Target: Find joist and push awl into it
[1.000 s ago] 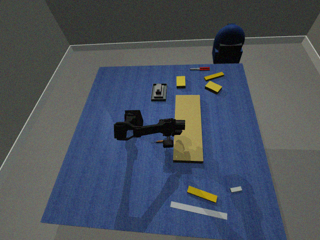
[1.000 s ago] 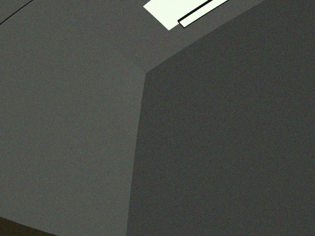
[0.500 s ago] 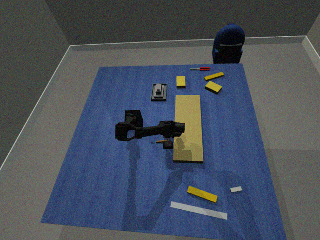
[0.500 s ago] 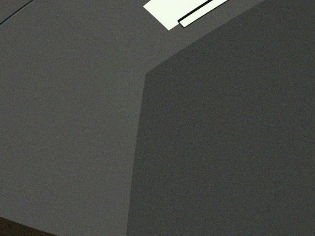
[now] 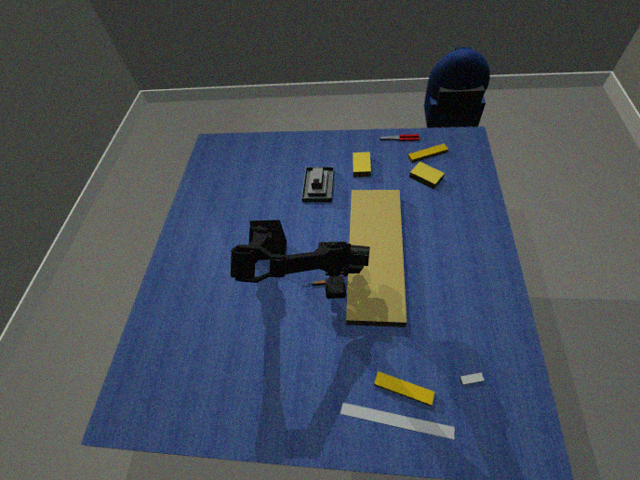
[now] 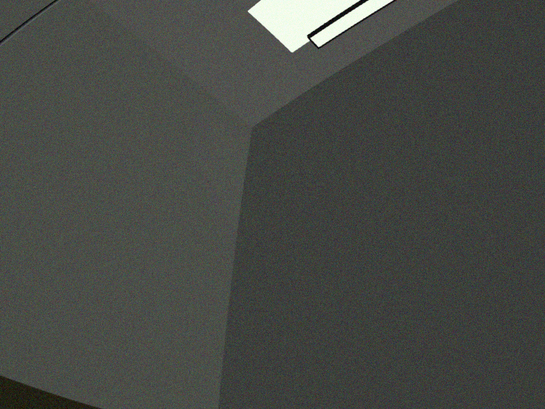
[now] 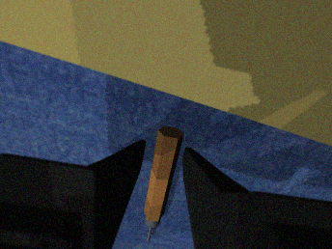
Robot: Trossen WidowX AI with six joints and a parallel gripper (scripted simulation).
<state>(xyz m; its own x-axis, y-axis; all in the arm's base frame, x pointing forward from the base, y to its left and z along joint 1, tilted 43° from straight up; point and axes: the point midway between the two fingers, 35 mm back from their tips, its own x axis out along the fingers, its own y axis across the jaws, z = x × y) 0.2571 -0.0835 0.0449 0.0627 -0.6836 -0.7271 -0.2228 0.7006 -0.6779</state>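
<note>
My gripper tip is now 50 mm past the orange-handled awl and 10 mm to the left of it. Also, from my gripper tip: stud finder (400 mm to the left, 130 mm behind, 50 mm above); square light (390 mm to the left, 130 mm behind, 60 mm above); grey tray (420 mm to the left, 130 mm behind, 10 mm above).
</note>
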